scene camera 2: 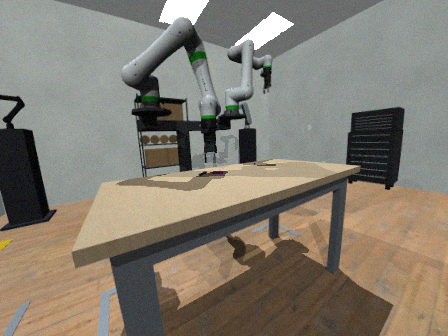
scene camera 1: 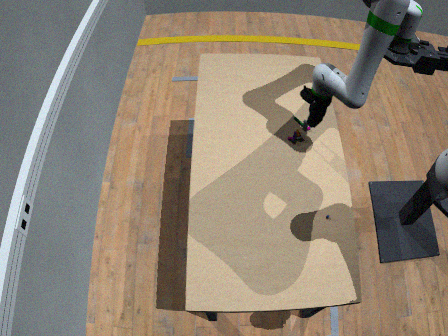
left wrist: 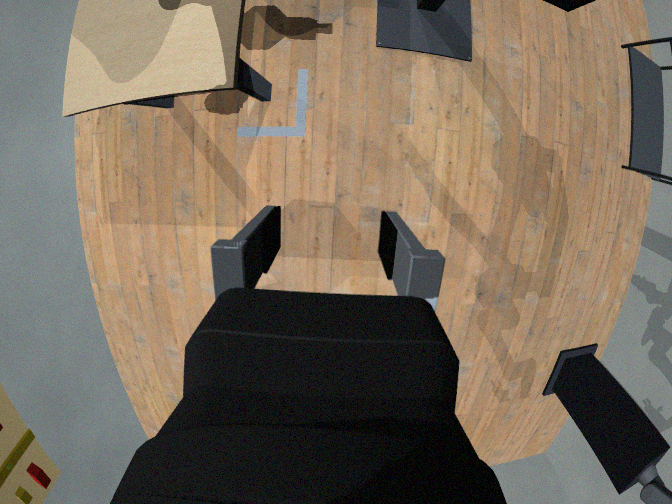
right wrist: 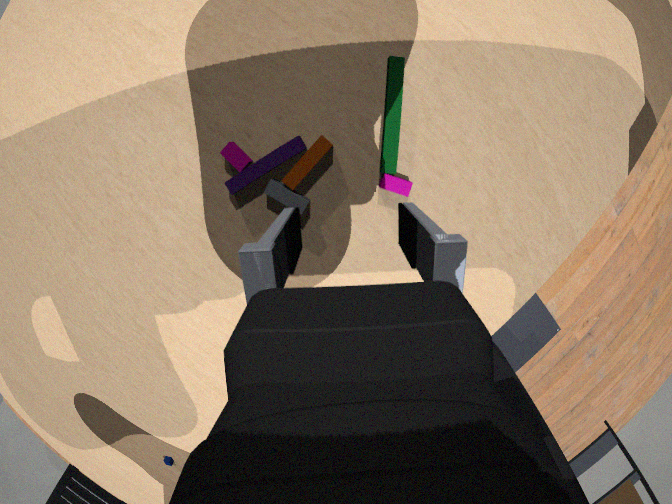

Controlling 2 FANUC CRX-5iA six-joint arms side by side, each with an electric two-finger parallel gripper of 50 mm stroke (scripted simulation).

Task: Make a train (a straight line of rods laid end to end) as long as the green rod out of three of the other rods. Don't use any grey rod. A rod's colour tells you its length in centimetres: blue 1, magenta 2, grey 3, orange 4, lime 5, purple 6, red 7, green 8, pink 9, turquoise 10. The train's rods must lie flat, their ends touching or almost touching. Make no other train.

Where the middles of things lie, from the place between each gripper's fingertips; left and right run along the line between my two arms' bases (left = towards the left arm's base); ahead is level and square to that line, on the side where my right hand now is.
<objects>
I see the grey rod point(right wrist: 275, 189) 7 cm below my right hand, 4 cm ahead of it and 2 cm to the left of it. The rest, counted from my right hand: orange rod point(right wrist: 322, 145) 7 cm below, 4 cm ahead, 1 cm to the right; then purple rod point(right wrist: 296, 145) 7 cm below, 6 cm ahead, 1 cm to the left; then green rod point(right wrist: 395, 66) 7 cm to the right, 7 cm below, 2 cm ahead.
The grey rod is 990 mm to the right of my left hand, 710 mm below it and 450 mm ahead of it. Round my left hand: orange rod (1020 mm to the right, 710 mm below, 450 mm ahead); then purple rod (1000 mm to the right, 710 mm below, 470 mm ahead); then green rod (1080 mm to the right, 710 mm below, 430 mm ahead).
</objects>
